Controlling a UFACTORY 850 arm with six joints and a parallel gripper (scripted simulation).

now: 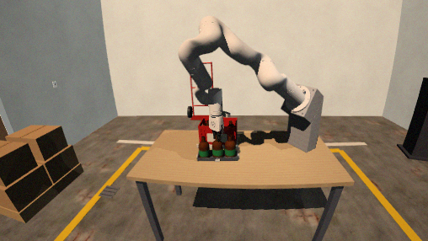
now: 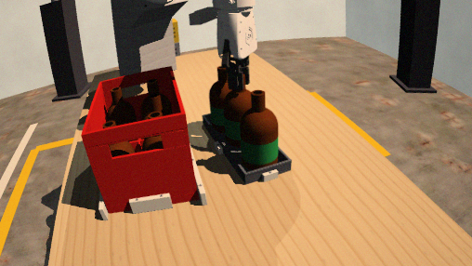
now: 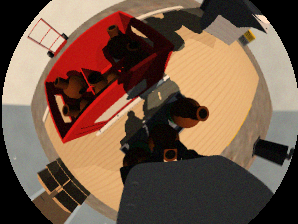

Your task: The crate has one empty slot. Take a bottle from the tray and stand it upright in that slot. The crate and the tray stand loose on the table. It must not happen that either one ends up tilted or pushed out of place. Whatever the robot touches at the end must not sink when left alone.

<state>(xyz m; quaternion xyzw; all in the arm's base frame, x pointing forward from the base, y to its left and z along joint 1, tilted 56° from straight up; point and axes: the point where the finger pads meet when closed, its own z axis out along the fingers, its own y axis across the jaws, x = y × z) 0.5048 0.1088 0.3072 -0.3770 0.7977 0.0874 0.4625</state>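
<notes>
The tray is 15 cm below my hand. Also, from my hand: red crate (21 cm to the right, 8 cm below, 8 cm ahead).
</notes>
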